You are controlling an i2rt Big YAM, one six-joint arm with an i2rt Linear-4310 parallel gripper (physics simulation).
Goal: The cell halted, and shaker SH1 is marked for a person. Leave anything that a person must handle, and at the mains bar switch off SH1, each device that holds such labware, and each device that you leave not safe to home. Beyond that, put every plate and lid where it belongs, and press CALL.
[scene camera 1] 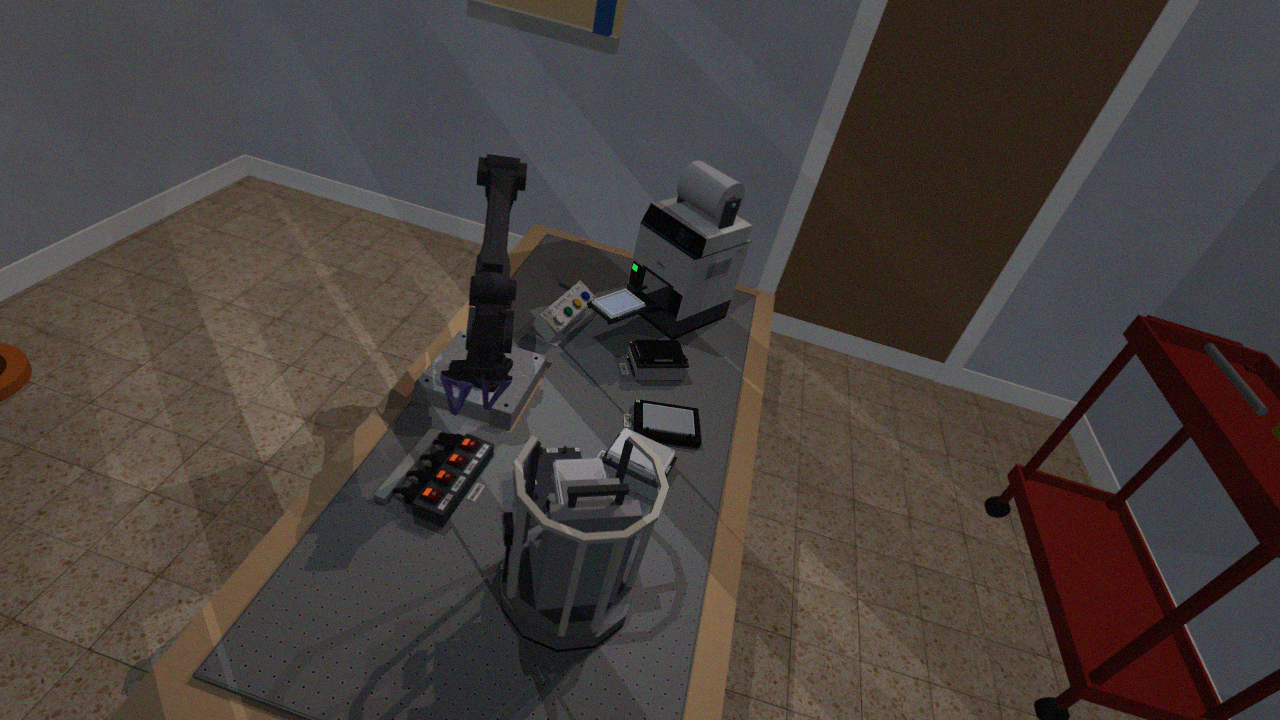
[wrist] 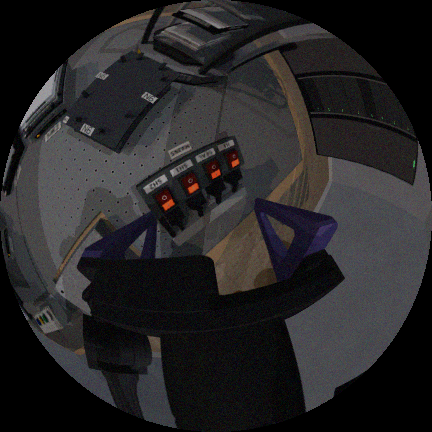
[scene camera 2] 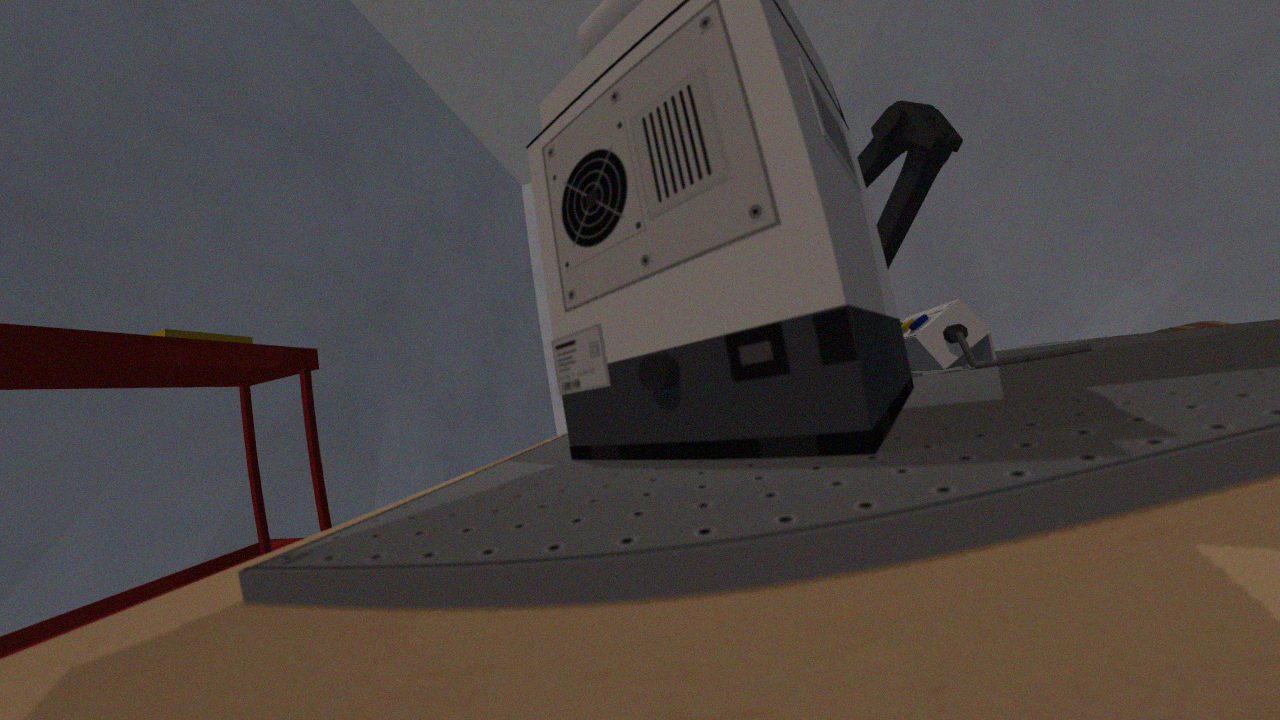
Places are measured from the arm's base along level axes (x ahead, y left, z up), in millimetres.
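Where they show: gripper, between the fingertips: [scene camera 1: 470, 412] [wrist: 204, 209].
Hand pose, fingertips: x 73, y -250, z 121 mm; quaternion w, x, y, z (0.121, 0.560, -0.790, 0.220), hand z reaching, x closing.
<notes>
Each offset is from my fingertips to the top centre of the thing.
My gripper [scene camera 1: 476, 394] [wrist: 204, 209] is open and empty, above the mains bar's near side in the wrist view. The mains bar [scene camera 1: 440, 513] [wrist: 187, 175] has rocker switches SH2 @[dx -7, dy +17, dz -106 mm] [wrist: 165, 200], SH1 @[dx -9, dy -33, dz -106 mm] [wrist: 191, 184], SEAL @[dx -12, dy -83, dz -106 mm] [wrist: 215, 170] and H1 @[dx -14, dy -133, dz -106 mm] [wrist: 233, 160], each showing a lit orange part. A button box @[dx +5, dy +587, dz -75 mm] [scene camera 1: 554, 324] [scene camera 2: 953, 335] [wrist: 47, 320] has white, green, yellow and blue buttons; its lettering is unreadable. A pale plate @[dx +149, dy +606, dz -43 mm] [scene camera 1: 619, 304] lies on the tray of the white machine @[dx +290, dy +827, dz +297 mm] [scene camera 1: 684, 259] [scene camera 2: 680, 197]. A black-topped device @[dx +299, dy +513, dz -89 mm] [scene camera 1: 657, 356] and a black-framed pale plate @[dx +378, dy +308, dz -129 mm] [scene camera 1: 666, 419] stand nearer.
A white-ringed cage tower @[dx +293, dy -197, dz +184 mm] [scene camera 1: 589, 533] holds pale labware @[dx +283, dy -174, dz +104 mm] [scene camera 1: 580, 474]. A pale flat piece [scene camera 1: 644, 452] lies behind it. A dark board @[dx +197, dy -5, dz -83 mm] [wrist: 120, 100] carries several small labels. The arm's base plate [scene camera 1: 523, 380] adjoins the mains bar. A red cart [scene camera 1: 1092, 573] [scene camera 2: 161, 365] stands beyond the bench.
</notes>
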